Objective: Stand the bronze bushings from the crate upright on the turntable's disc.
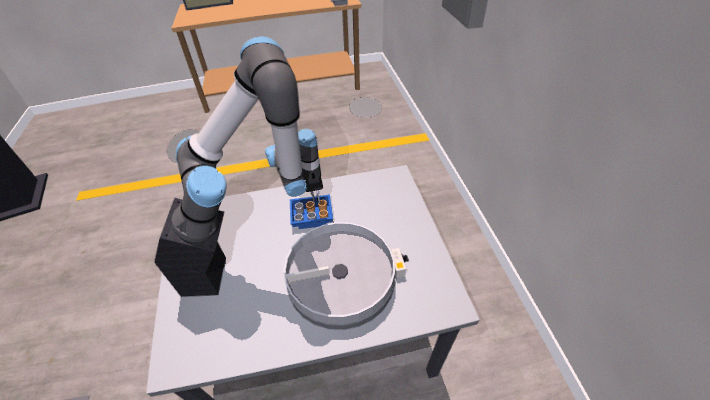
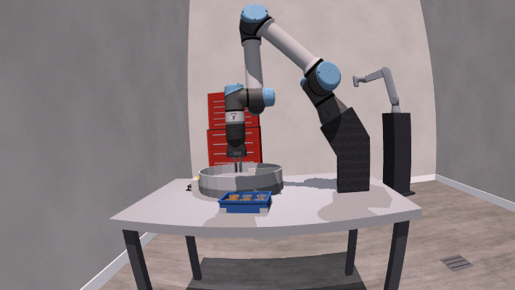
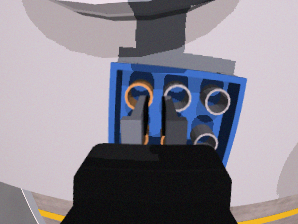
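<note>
The blue crate lies 13 cm below my hand, 5 cm to the left of it and 2 cm behind it. From my hand the other things lie so: turntable disc (31 cm to the right, 10 cm below, 2 cm behind).
</note>
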